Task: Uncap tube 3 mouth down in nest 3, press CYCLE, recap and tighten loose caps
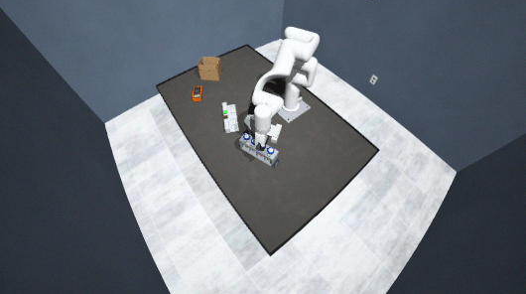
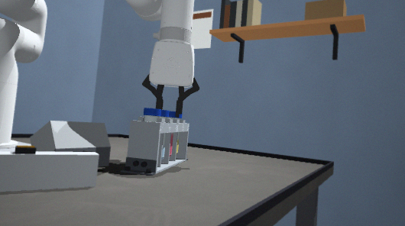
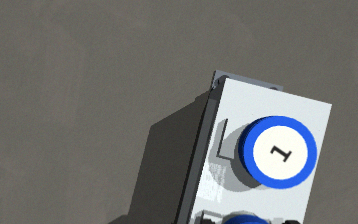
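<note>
Now: hand 110 mm past the green ready key, 210 mm to the left of it and 60 mm above it. From my hand the other things lie so: grey key housing 90 mm behind, 180 mm to the right, 80 mm below; then station 10 mm ahead, 20 mm to the right, 130 mm below; then blue cycle key 110 mm behind, 160 mm to the right, 60 mm below.
</note>
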